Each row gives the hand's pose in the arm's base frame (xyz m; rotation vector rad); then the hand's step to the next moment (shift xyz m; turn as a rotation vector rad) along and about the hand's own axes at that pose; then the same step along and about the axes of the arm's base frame.
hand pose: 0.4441 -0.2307 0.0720 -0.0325 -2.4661 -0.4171
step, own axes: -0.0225 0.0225 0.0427 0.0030 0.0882 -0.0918
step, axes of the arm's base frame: -0.0042 0.0361 -0.0390 0.0621 0.0556 0.0962
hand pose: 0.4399 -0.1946 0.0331 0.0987 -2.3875 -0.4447
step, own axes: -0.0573 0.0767 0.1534 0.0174 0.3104 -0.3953
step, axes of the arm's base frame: -0.0533 0.1272 -0.1169 0.2607 0.1735 0.3935
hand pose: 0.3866 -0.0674 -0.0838 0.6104 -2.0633 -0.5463
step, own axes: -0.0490 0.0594 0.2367 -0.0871 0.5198 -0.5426
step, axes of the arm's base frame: -0.1900 0.1111 -0.1162 0.3915 0.3787 0.5249
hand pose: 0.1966 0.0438 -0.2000 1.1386 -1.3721 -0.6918
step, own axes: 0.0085 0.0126 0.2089 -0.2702 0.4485 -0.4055
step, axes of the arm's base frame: -0.2030 -0.0481 -0.0188 0.2505 0.4910 0.3671
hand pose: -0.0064 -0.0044 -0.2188 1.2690 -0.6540 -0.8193
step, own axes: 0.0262 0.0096 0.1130 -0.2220 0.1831 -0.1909
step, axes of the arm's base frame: -0.0750 -0.0836 0.0306 0.0598 0.3068 0.1468
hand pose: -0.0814 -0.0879 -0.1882 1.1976 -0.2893 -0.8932
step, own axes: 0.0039 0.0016 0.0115 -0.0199 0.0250 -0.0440
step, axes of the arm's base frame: -0.0040 -0.0105 0.0048 0.0261 0.0465 0.0107
